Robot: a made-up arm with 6 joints.
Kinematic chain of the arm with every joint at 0, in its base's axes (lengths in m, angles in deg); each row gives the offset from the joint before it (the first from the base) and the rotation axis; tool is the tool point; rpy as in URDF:
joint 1: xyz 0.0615 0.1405 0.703 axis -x
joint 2: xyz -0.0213 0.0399 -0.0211 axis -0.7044 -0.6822 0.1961
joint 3: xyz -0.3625 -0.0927 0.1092 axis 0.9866 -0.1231 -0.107
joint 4: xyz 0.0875 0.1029 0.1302 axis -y
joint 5: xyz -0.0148 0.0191 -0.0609 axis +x
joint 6: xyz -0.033 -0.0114 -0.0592 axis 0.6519 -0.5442 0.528
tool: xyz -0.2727 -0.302 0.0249 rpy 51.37 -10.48 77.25
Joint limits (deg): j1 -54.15..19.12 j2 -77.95..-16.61 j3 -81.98..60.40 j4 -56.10..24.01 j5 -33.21..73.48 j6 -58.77..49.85
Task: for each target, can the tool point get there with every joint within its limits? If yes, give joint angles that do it. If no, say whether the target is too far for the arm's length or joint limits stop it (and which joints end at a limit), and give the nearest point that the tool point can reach.
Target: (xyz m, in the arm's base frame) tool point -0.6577 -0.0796 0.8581
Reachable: yes | joints -36.89 -24.68 17.18 -46.49 38.58 23.50
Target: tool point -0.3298 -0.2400 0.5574
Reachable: yes | joints -39.41 -62.77 -53.50 13.31 3.89 27.42
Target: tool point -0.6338 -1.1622 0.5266
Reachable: no: too far | nearest point -0.3572 -0.5434 0.6667 | short by 0.692 m
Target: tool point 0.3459 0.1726 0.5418
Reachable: no: joint limits stop it (at a limit: joint 1, joint 2, joint 3, joint 4, joint 6) | nearest point 0.1511 0.3491 0.8713 | short by 0.422 m
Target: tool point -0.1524 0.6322 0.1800
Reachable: no: joint limits stop it (at a limit: joint 1, joint 2, joint 5, joint 6) | nearest point -0.1708 0.4028 0.4587 | short by 0.361 m
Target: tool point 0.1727 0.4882 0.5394
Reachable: no: joint limits stop it (at a limit: joint 1, joint 2, joint 4, joint 6) | nearest point -0.0571 0.4503 0.6400 | short by 0.254 m
